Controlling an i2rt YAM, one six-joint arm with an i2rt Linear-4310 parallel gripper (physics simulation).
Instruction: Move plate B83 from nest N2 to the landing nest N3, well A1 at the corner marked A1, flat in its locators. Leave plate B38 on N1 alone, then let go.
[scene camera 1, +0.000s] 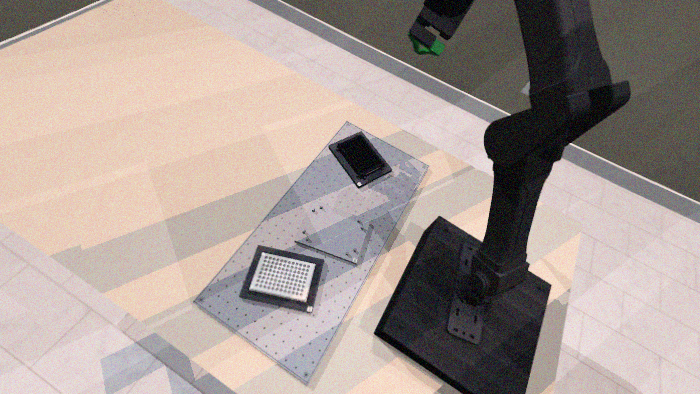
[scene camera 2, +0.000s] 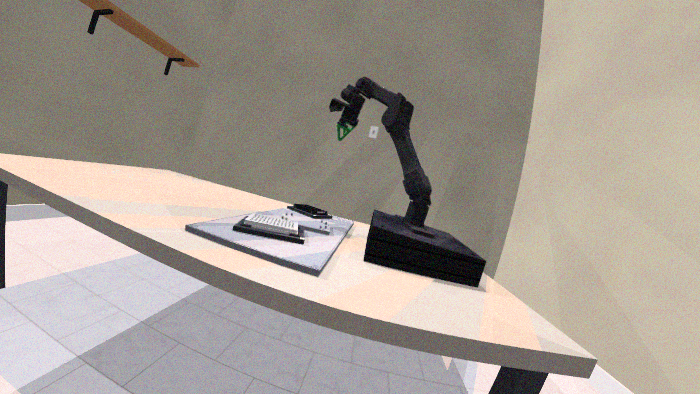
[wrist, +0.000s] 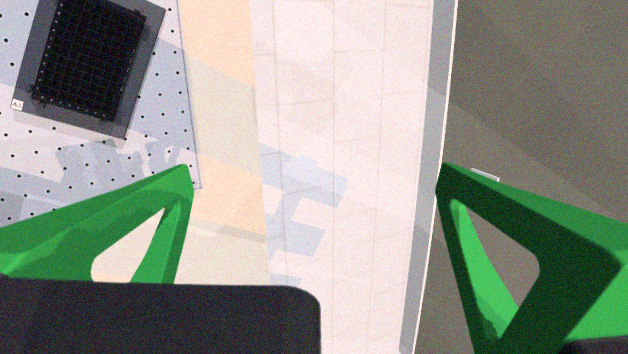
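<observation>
A black plate (scene camera 1: 361, 154) (scene camera 2: 311, 210) (wrist: 92, 60) lies in a dark nest at the board's far end; the nest's A1 tag (scene camera 1: 359, 184) (wrist: 17, 105) shows. A white plate (scene camera 1: 282, 276) (scene camera 2: 272, 224) lies in another dark nest (scene camera 1: 248, 278) towards the near end, with a pale corner tag (scene camera 1: 309, 309). Between them is an unoccupied nest outline (scene camera 1: 327, 251) with small locator pins and a pale tag (scene camera 1: 355, 260). The plate and nest numbers are not readable. My green-fingered gripper (scene camera 1: 427, 49) (scene camera 2: 342, 136) (wrist: 314, 177) is open and empty, high above the table, away from both plates.
The nests stand on a perforated board (scene camera 1: 270, 330) (scene camera 2: 280, 254) (wrist: 167, 112). The arm's black base block (scene camera 1: 415, 310) (scene camera 2: 420, 260) stands beside it. A wooden shelf (scene camera 2: 145, 36) is on the wall. The table's front edge (scene camera 2: 350, 320) runs past the board.
</observation>
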